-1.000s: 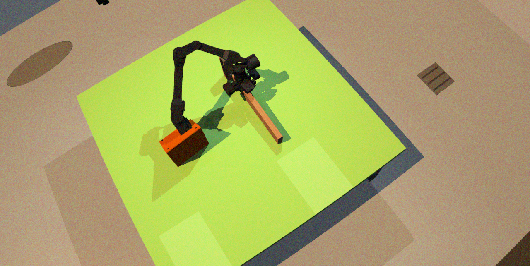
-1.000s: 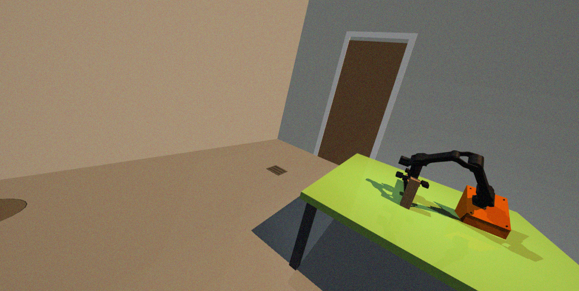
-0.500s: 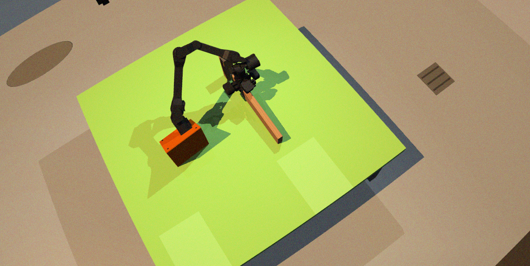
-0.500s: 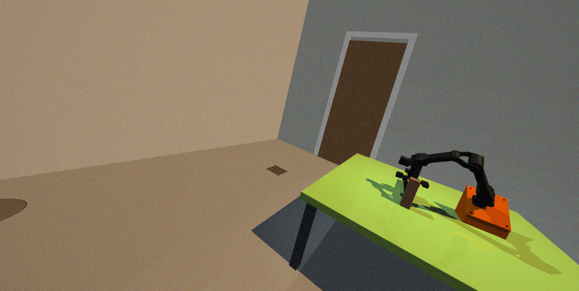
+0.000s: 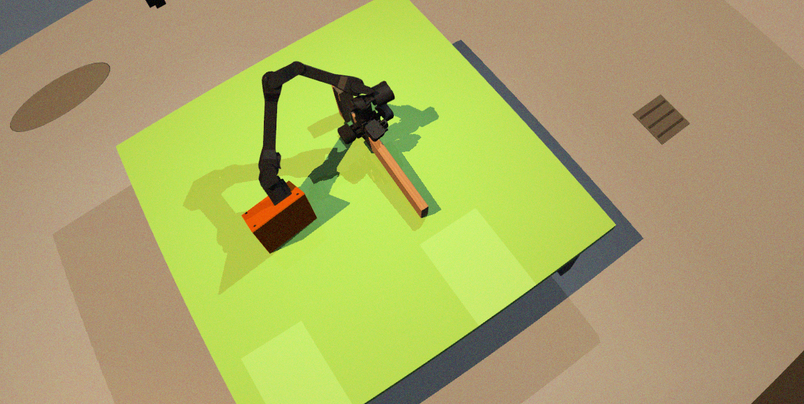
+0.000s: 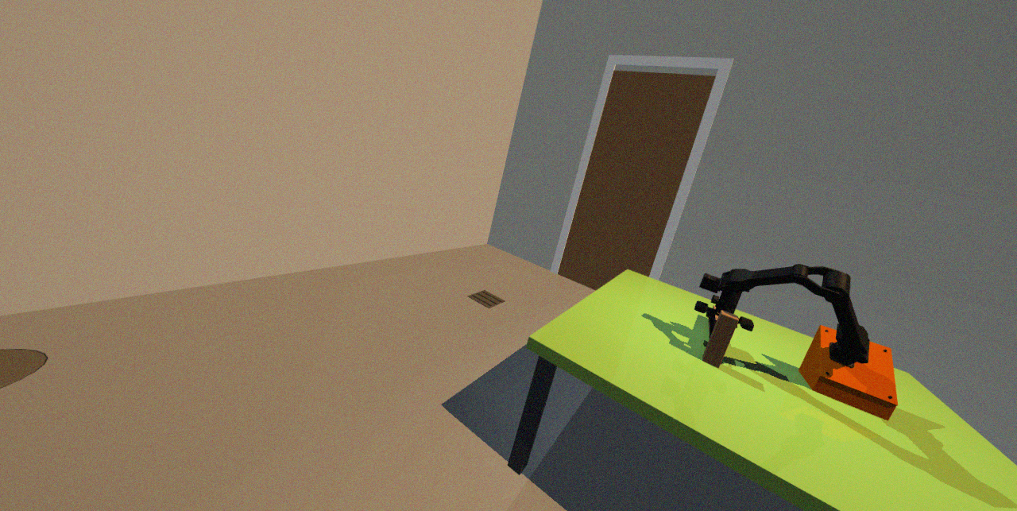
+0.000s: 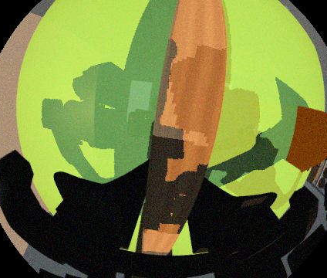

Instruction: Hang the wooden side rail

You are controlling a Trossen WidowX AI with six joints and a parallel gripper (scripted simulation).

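Right now my gripper tip is 10 mm short of the headboard post, 140 mm to the right of it and 40 mm below it.
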